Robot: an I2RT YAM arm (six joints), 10 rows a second.
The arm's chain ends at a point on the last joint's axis. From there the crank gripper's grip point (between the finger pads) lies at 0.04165 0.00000 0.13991 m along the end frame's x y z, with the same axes.
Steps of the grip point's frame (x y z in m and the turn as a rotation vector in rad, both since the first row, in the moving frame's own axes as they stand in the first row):
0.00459 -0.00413 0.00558 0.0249 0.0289 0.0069
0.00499 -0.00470 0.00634 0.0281 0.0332 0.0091
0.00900 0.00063 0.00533 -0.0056 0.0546 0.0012
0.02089 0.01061 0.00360 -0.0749 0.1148 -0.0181
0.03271 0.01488 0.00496 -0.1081 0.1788 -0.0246
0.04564 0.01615 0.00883 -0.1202 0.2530 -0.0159
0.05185 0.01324 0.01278 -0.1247 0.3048 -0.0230
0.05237 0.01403 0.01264 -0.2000 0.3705 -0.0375
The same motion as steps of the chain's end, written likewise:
0.00055 -0.00096 0.00688 0.0249 0.0289 0.0069
0.00035 -0.00119 0.00785 0.0281 0.0332 0.0091
0.00143 -0.00020 0.00781 -0.0056 0.0546 0.0012
0.00507 0.00124 0.00965 -0.0749 0.1148 -0.0181
0.00837 0.00159 0.01534 -0.1081 0.1788 -0.0246
0.01190 0.00111 0.02464 -0.1202 0.2530 -0.0159
0.01171 -0.00168 0.03270 -0.1247 0.3048 -0.0230
0.00439 -0.00913 0.03968 -0.2000 0.3705 -0.0375

